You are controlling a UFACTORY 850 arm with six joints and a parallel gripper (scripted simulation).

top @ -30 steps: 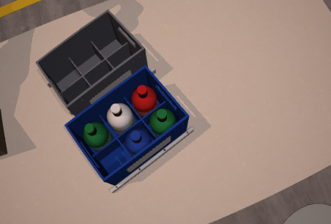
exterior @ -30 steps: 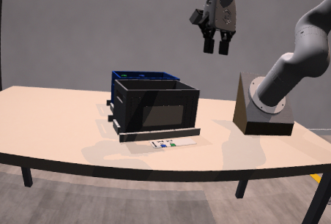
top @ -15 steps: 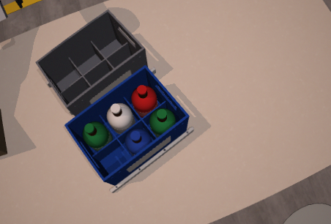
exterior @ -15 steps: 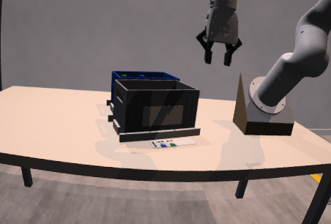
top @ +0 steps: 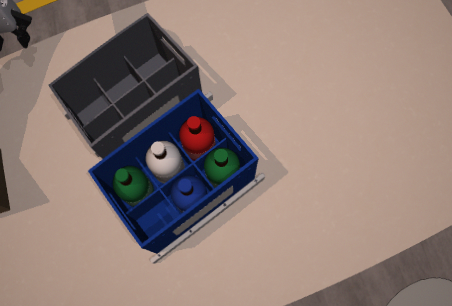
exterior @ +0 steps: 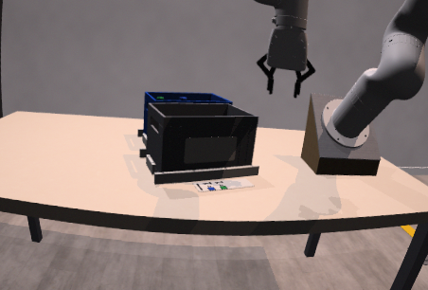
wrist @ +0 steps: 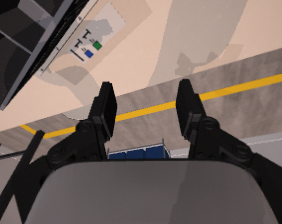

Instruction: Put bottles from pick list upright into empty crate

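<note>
Now: hand 210 mm short of the blue-label bottle, 410 mm to the left of it and 180 mm above it. Also, from my hand: pick list (130 mm ahead, 10 mm to the right, 270 mm below); then white bottle (200 mm ahead, 320 mm to the right, 180 mm below); then grey crate (180 mm ahead, 140 mm to the right, 190 mm below).
</note>
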